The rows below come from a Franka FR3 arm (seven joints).
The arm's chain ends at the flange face. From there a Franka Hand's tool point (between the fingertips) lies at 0.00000 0.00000 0.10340 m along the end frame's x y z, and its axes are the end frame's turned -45 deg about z.
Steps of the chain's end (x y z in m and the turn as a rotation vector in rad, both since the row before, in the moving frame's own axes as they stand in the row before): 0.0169, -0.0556, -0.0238, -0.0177, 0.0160, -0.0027; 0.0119, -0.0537, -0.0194, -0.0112, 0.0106, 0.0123; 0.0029, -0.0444, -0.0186, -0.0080, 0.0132, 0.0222; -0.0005, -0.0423, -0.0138, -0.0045, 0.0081, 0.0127; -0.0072, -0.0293, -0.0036, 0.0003, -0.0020, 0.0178; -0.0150, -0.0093, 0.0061, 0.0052, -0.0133, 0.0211; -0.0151, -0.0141, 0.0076, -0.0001, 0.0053, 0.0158
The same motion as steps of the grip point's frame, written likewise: 0.0511, -0.0249, -0.0238, -0.0238, -0.0012, -0.0027; 0.0463, -0.0280, -0.0194, -0.0154, -0.0004, 0.0123; 0.0338, -0.0278, -0.0186, -0.0150, 0.0037, 0.0222; 0.0298, -0.0293, -0.0138, -0.0089, 0.0025, 0.0127; 0.0155, -0.0260, -0.0036, 0.0016, -0.0012, 0.0178; -0.0046, -0.0185, 0.0061, 0.0131, -0.0057, 0.0211; -0.0003, -0.0202, 0.0076, -0.0038, 0.0037, 0.0158
